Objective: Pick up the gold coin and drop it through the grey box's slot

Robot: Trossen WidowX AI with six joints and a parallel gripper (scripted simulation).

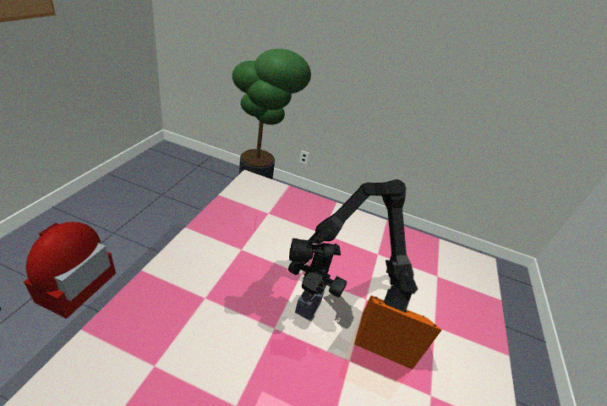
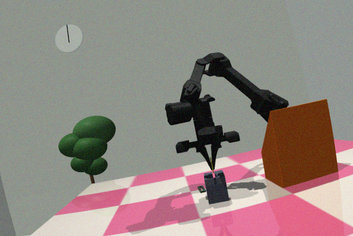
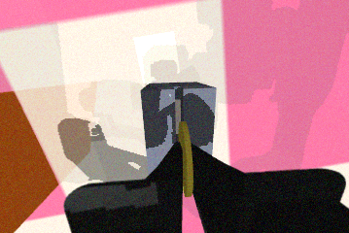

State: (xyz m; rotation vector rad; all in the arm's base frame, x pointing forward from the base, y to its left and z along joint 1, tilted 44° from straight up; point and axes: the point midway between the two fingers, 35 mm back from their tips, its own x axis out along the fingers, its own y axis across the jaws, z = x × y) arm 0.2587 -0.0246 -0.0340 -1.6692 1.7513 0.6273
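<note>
The thin gold coin lies 1 cm above my gripper tip.
</note>
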